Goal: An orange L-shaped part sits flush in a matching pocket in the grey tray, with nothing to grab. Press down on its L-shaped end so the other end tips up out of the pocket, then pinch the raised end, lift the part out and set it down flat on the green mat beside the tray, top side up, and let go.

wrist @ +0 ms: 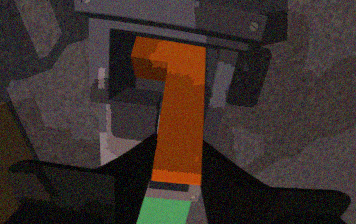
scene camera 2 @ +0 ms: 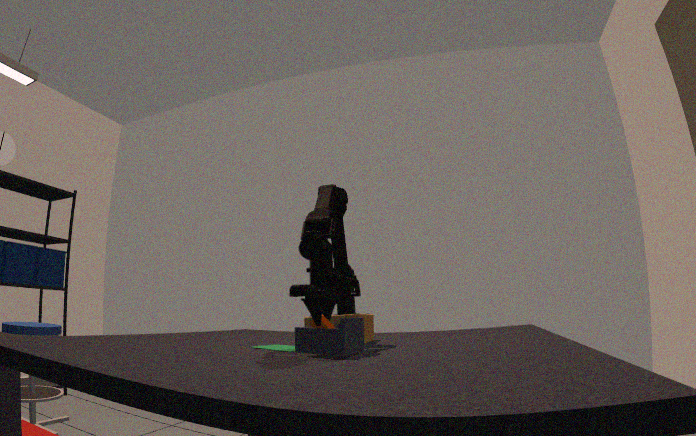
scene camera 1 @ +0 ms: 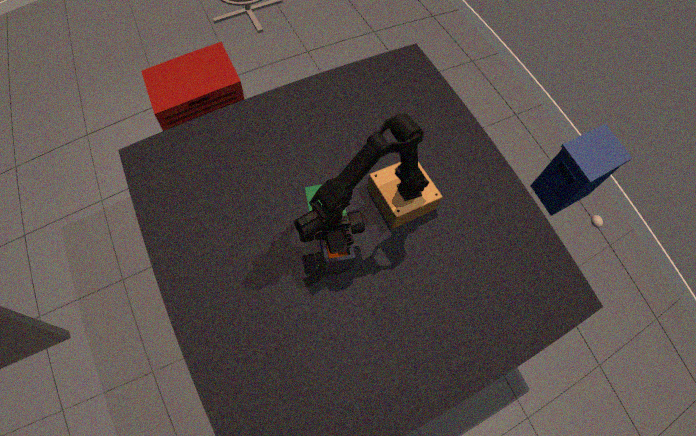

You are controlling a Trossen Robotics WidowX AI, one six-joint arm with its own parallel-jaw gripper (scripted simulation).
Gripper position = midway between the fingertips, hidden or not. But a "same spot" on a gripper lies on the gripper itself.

my gripper: wrist 177, 142; scene camera 2; scene camera 1
same spot on my gripper: [scene camera 1: 338, 238] = [scene camera 2: 342, 275]
